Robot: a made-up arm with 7 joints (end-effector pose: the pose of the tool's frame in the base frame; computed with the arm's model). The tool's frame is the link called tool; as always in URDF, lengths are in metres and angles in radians. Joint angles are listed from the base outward.
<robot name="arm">
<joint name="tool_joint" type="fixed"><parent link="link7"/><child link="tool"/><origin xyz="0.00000 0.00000 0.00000" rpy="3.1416 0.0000 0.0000"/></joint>
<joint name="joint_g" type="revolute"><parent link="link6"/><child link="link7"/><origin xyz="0.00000 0.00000 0.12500"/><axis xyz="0 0 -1"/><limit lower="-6.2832" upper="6.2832" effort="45" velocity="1.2"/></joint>
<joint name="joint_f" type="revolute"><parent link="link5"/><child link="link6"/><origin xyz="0.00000 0.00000 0.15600"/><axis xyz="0 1 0"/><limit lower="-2.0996" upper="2.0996" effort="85" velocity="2.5"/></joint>
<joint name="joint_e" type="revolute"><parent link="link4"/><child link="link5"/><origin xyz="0.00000 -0.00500 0.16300"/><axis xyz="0 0 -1"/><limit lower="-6.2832" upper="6.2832" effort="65" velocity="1.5"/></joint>
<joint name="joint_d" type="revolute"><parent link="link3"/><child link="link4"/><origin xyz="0.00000 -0.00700 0.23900"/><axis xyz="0 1 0"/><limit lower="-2.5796" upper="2.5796" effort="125" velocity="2.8"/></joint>
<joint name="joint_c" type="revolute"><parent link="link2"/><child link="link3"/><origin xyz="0.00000 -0.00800 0.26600"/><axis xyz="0 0 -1"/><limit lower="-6.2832" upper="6.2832" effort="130" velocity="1.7"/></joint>
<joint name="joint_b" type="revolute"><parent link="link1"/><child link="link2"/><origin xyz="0.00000 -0.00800 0.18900"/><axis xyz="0 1 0"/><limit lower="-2.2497" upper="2.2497" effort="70" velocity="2.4"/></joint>
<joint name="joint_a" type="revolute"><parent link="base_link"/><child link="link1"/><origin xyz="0.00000 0.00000 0.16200"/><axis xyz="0 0 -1"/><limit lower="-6.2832" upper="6.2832" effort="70" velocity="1.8"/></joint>
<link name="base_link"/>
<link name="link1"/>
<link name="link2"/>
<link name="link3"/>
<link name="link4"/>
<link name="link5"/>
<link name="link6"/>
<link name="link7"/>
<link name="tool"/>
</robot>
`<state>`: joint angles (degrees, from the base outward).
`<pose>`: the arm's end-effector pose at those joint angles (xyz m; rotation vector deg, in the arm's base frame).
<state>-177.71 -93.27 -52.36 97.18 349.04 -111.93 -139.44</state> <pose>0.5864 -0.2120 0.5180 116.81 27.04 -128.62</pose>
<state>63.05 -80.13 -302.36 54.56 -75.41 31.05 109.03</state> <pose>-0.5705 0.4817 0.7076 -77.82 135.63 -21.60</pose>
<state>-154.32 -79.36 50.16 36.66 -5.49 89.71 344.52</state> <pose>0.6813 -0.0622 0.6608 -5.73 136.92 -75.90</pose>
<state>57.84 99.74 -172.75 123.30 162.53 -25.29 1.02</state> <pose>0.1666 -0.2236 0.6391 137.34 -43.76 51.45</pose>
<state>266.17 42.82 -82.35 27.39 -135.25 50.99 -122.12</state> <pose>-0.1503 0.5669 1.0307 136.32 113.21 -16.19</pose>
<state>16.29 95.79 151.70 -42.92 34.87 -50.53 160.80</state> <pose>0.7080 -0.1005 -0.0328 5.00 -4.00 167.18</pose>
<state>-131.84 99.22 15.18 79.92 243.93 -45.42 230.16</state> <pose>-0.1571 0.4924 -0.0994 -10.04 -61.22 59.25</pose>
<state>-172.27 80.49 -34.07 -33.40 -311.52 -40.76 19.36</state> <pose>-0.7432 0.2303 0.7366 74.49 148.80 3.98</pose>
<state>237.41 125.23 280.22 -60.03 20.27 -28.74 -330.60</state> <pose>0.0238 0.7195 0.0293 112.82 55.27 -91.23</pose>
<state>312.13 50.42 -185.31 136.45 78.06 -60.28 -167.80</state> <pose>0.1120 -0.0783 0.7139 -99.41 -9.03 24.84</pose>
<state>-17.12 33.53 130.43 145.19 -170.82 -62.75 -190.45</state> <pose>0.0150 -0.0913 0.5194 30.99 15.29 53.02</pose>
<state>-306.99 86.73 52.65 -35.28 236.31 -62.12 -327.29</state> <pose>0.5469 -0.6355 0.5836 -120.14 27.22 10.34</pose>
